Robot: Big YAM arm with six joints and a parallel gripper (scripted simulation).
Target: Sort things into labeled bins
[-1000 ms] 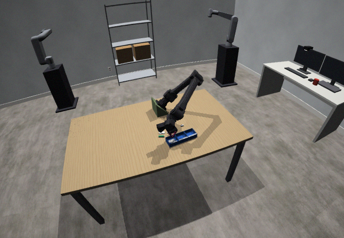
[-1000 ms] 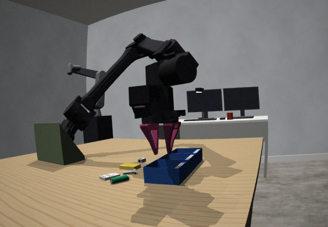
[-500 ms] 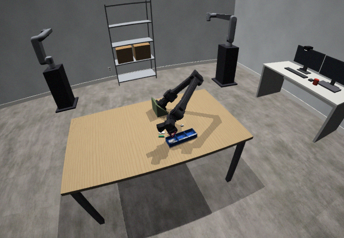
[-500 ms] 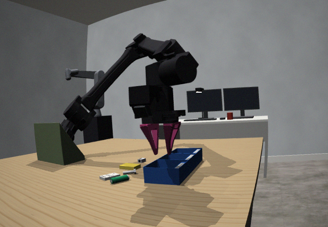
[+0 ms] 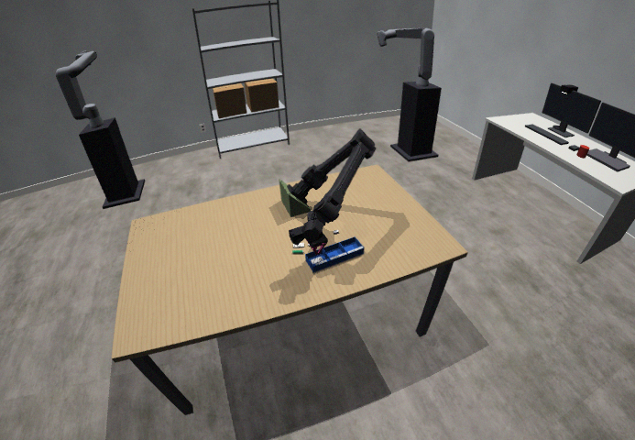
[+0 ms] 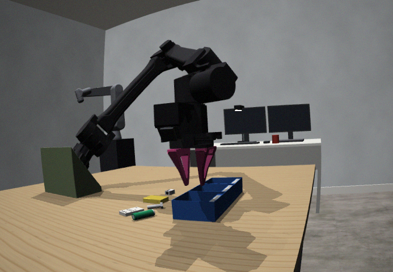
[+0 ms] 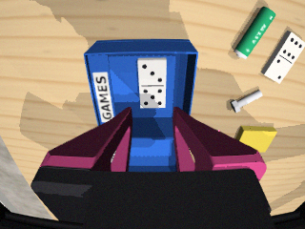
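My gripper is now 80 mm past the green battery, 60 mm to the left of it and 60 mm above it. The rest, counted from my hand: blue three-part bin 90 mm to the left, 50 mm below; bolt 100 mm behind, 60 mm below, 10 mm to the left; yellow block 150 mm behind, 60 mm to the left, 60 mm below.
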